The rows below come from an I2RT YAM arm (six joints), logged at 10 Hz.
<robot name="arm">
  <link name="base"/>
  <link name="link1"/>
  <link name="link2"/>
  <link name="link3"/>
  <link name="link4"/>
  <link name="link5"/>
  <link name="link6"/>
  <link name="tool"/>
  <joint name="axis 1" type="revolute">
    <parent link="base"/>
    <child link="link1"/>
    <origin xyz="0 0 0.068" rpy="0 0 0"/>
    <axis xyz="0 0 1"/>
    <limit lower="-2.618" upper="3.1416"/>
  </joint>
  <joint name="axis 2" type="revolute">
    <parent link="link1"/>
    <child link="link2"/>
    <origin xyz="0.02 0.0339 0.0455" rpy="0 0 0"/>
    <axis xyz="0 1 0"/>
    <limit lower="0" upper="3.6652"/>
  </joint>
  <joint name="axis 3" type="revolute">
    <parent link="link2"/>
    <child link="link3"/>
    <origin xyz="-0.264 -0.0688 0" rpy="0 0 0"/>
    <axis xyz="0 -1 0"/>
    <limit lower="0" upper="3.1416"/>
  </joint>
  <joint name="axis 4" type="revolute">
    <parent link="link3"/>
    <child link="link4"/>
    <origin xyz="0.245 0.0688 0.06" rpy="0 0 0"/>
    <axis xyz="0 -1 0"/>
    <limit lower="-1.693" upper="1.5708"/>
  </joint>
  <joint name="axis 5" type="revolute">
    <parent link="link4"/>
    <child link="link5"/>
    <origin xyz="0.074 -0.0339 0.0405" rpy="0 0 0"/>
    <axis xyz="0 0 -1"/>
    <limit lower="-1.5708" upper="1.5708"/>
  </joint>
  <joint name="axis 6" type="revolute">
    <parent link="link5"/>
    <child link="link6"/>
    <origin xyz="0.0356 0 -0.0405" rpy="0 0 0"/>
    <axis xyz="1 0 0"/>
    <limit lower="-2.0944" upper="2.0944"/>
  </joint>
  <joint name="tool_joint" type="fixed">
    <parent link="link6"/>
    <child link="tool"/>
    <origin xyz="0 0 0" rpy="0 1.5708 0"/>
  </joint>
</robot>
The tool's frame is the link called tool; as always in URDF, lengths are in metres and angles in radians.
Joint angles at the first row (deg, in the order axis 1, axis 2, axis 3, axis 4, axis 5, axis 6):
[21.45, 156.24, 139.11, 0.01, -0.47, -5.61]
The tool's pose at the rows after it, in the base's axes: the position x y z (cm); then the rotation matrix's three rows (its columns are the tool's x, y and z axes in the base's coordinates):
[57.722 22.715 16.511], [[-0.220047 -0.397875 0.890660], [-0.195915 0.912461 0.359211], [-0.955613 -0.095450 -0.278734]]
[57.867 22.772 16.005], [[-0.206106 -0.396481 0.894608], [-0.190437 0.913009 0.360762], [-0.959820 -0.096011 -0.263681]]
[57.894 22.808 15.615], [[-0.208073 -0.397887 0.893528], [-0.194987 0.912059 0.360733], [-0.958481 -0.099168 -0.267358]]
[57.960 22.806 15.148], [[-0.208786 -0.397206 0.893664], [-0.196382 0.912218 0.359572], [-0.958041 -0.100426 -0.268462]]
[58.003 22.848 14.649], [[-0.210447 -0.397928 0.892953], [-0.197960 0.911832 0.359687], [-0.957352 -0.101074 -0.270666]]
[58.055 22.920 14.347], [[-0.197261 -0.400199 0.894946], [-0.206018 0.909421 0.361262], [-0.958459 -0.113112 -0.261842]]
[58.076 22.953 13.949], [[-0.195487 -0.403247 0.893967], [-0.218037 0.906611 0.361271], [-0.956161 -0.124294 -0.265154]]
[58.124 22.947 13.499], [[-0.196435 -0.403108 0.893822], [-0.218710 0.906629 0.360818], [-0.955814 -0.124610 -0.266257]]
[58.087 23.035 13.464], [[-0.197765 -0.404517 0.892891], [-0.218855 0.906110 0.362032], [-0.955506 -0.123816 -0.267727]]
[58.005 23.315 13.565], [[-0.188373 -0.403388 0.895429], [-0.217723 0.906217 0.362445], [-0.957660 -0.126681 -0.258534]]
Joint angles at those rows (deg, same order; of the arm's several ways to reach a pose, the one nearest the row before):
[21.45, 157.32, 139.09, 2.04, -0.49, -5.85]
[21.45, 158.10, 139.11, 3.70, -0.49, -5.85]
[21.47, 158.50, 139.09, 3.90, -0.49, -6.04]
[21.45, 159.02, 139.09, 4.36, -0.45, -6.11]
[21.47, 159.57, 139.09, 4.77, -0.45, -6.15]
[21.52, 160.02, 139.09, 5.76, -0.45, -6.85]
[21.54, 160.44, 139.09, 5.98, -0.45, -7.53]
[21.52, 160.94, 139.08, 6.42, -0.45, -7.55]
[21.61, 160.97, 139.09, 6.35, -0.45, -7.51]
[21.89, 160.97, 139.09, 6.89, -0.14, -7.57]

